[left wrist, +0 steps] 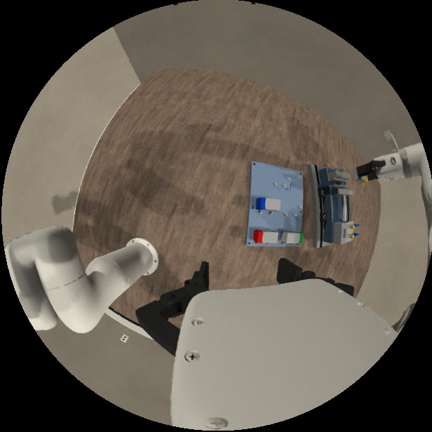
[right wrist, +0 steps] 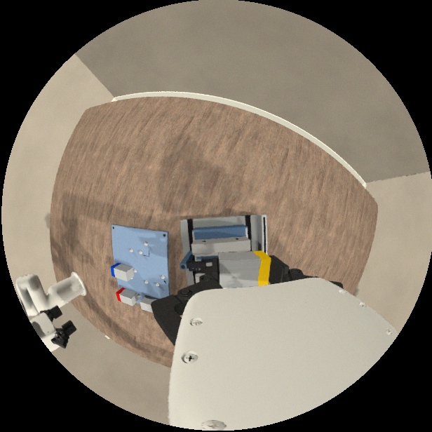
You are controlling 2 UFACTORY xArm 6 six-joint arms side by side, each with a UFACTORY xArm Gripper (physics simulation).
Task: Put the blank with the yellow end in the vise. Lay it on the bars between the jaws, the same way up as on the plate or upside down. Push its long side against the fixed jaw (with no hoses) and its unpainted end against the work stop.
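The yellow-ended blank (right wrist: 240,268) (left wrist: 364,179) is between the fingers of my right gripper (right wrist: 243,267) (left wrist: 361,174), which is shut on it above the vise (right wrist: 220,232) (left wrist: 328,210). In the right wrist view its yellow end points right and its unpainted end left. The blank and gripper hide part of the vise there. A blue post (right wrist: 186,260), apparently the work stop, shows left of the blank. In the left wrist view the vise's hose-bearing block (left wrist: 343,233) is at its lower end. My left gripper (left wrist: 244,271) (right wrist: 65,316) is open and empty, away from the vise.
A blue plate (left wrist: 272,175) (right wrist: 157,240) lies beside the vise. It bears a blue-ended blank (left wrist: 270,204) (right wrist: 123,272), a red-ended blank (left wrist: 268,237) (right wrist: 128,297) and a green-ended blank (left wrist: 291,237) (right wrist: 147,303), with several small pegs.
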